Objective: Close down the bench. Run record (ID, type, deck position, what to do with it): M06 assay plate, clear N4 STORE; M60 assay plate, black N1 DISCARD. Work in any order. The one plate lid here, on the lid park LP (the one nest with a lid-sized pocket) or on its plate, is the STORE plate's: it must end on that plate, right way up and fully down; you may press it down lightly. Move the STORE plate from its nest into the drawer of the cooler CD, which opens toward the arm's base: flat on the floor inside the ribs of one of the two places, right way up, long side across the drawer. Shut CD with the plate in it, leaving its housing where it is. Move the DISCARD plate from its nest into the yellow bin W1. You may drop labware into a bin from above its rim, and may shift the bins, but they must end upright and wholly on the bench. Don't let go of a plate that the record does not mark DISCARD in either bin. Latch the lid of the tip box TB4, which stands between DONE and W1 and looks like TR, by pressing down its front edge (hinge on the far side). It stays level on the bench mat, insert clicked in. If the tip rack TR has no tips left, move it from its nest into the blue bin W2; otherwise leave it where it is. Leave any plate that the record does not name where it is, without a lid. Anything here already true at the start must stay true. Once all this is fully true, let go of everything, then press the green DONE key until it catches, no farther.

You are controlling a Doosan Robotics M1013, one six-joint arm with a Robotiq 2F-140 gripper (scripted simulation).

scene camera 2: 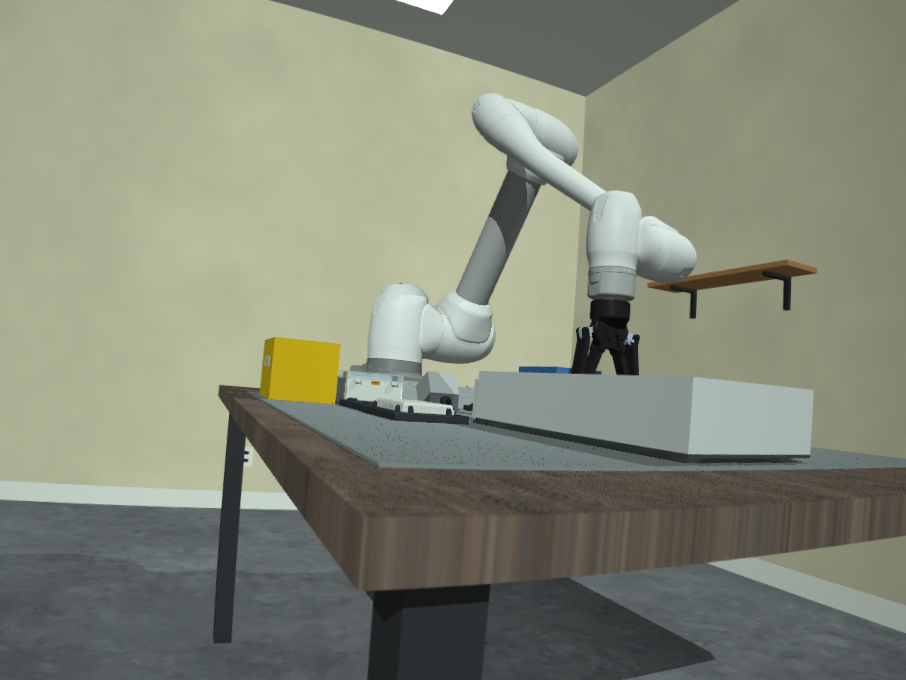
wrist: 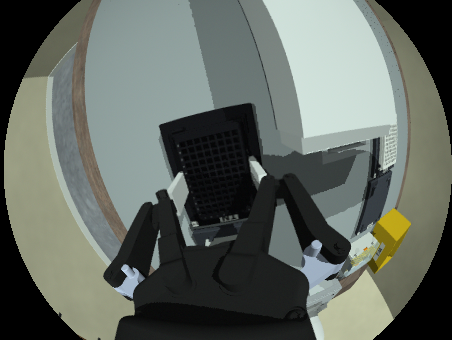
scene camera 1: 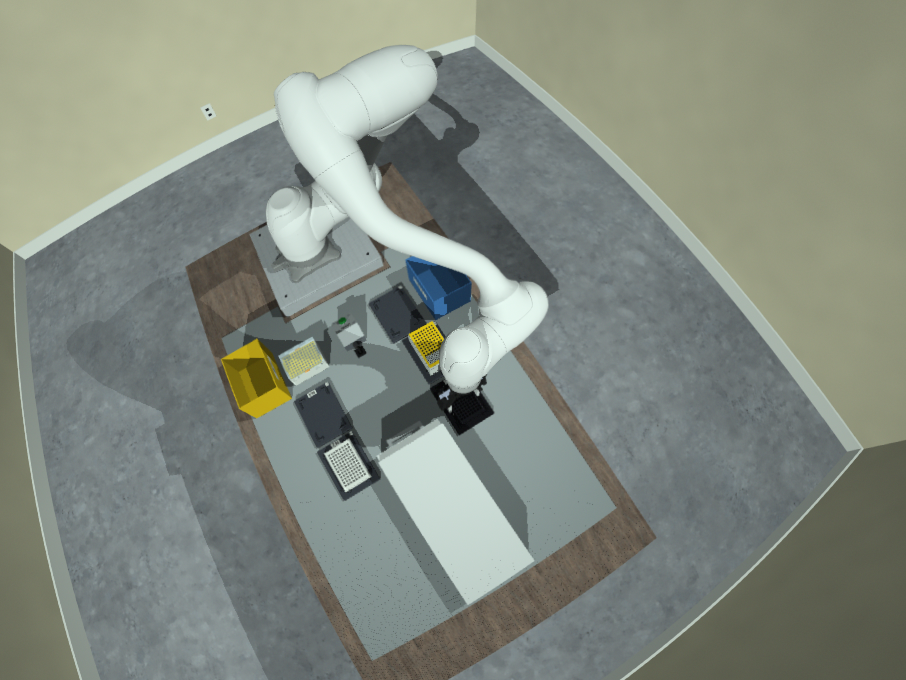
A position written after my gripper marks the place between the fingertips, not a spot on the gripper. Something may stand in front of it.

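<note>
My gripper [wrist: 217,173] is in sight, and so is a black assay plate [wrist: 213,167]. I see a white cooler CD [scene camera 2: 686,417], and the white cooler CD is visible in the wrist view [wrist: 325,74] and in scene camera 1 [scene camera 1: 471,538] too. Scene camera 2 does not show the black assay plate, hidden by the white cooler CD. There is a tip rack TR [scene camera 1: 426,341]; scene camera 2 misses the tip rack TR, which is hidden by the white cooler CD. I also find a yellow bin W1 [scene camera 2: 298,370], and the yellow bin W1 appears in the wrist view [wrist: 387,231] and in scene camera 1 [scene camera 1: 249,376] as well. A blue bin W2 [scene camera 1: 439,281] and a tip box TB4 [scene camera 2: 368,390] are here, along with a clear assay plate [scene camera 1: 349,481], and the clear assay plate can be seen in scene camera 2 [scene camera 2: 418,406] too.
</note>
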